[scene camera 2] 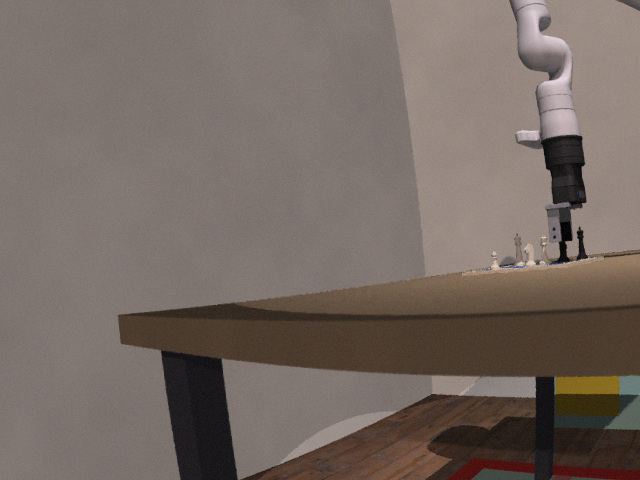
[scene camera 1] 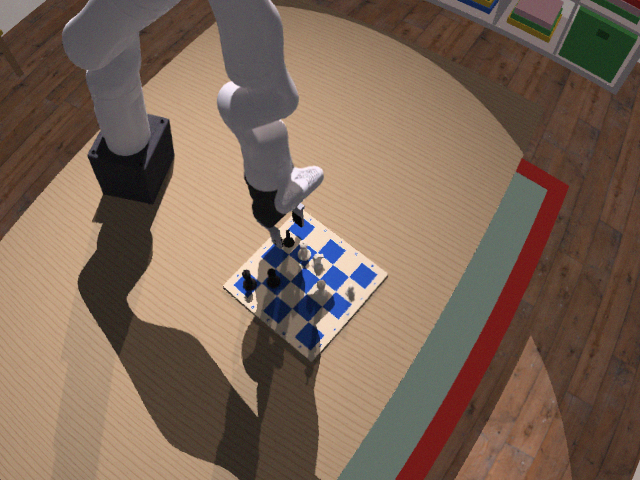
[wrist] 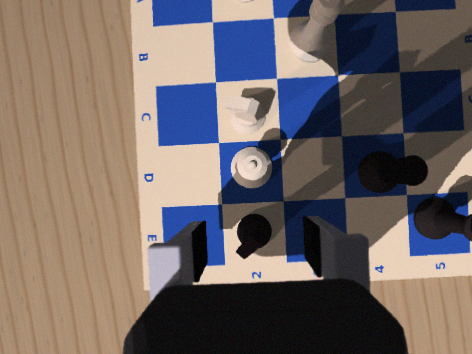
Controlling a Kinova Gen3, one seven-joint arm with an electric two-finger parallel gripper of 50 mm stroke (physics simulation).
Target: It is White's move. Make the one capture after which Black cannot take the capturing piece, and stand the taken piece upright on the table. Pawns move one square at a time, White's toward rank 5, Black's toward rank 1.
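Places are measured from the arm's base along level axes (x right, y down, z ahead), in centimetres.
Pixels of known places: gripper, fingertip midpoint: point(scene camera 2: 561, 241) point(scene camera 1: 288, 233) point(wrist: 255, 239); arm's base, link origin: point(scene camera 1: 128, 136).
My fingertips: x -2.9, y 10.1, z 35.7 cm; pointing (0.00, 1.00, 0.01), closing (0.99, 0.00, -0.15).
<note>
For each thing: its middle in the pictures, then the offset to it from my fingertips.
- small upright black piece, body centre: point(wrist: 253, 237) point(scene camera 2: 563, 251) point(scene camera 1: 288, 237) dy +1.8, dx -0.1, dz -0.1 cm
- white piece with a round top, body centre: point(wrist: 251, 166) point(scene camera 2: 544, 249) point(scene camera 1: 303, 248) dy +1.1, dx +0.6, dz +3.8 cm
- white knight, body centre: point(wrist: 245, 110) point(scene camera 1: 317, 259) point(scene camera 2: 529, 254) dy +1.8, dx +0.9, dz +7.0 cm
- tall white piece, body centre: point(wrist: 319, 20) point(scene camera 1: 321, 288) point(scene camera 2: 518, 249) dy +0.6, dx +5.7, dz +10.7 cm
- white pawn, body centre: point(scene camera 1: 350, 288) point(scene camera 2: 494, 260) dy +2.2, dx +2.5, dz +14.9 cm
- D4, body centre: point(wrist: 395, 171) point(scene camera 1: 272, 276) dy +1.1, dx +8.2, dz +2.0 cm
- E5, body centre: point(wrist: 463, 224) point(scene camera 1: 247, 278) point(scene camera 2: 581, 242) dy +0.6, dx +11.0, dz -1.5 cm
My open, empty gripper point(scene camera 1: 287, 230) point(scene camera 2: 560, 239) point(wrist: 256, 247) points down over E2, one finger on each side of a small upright black piece point(scene camera 1: 288, 241) point(wrist: 254, 231), tips near its top. A white piece with a round top point(scene camera 1: 303, 253) point(wrist: 251, 166) stands on D2, a white knight point(scene camera 1: 318, 264) point(wrist: 245, 112) on C2 and a tall white piece point(scene camera 1: 321, 288) point(wrist: 320, 30) on B3. A white pawn point(scene camera 1: 351, 292) point(scene camera 2: 494, 260) stands on A2. Black pieces stand on D4 point(scene camera 1: 272, 279) point(wrist: 385, 171) and E5 point(scene camera 1: 248, 280) point(wrist: 437, 218).
The blue and cream board point(scene camera 1: 381, 275) point(wrist: 142, 160) lies on the wooden table point(scene camera 1: 392, 155) point(scene camera 2: 361, 341). The white D2 piece stands close to the gripper. The black robot base point(scene camera 1: 131, 173) stands on the table. The arm's shadow crosses the board.
</note>
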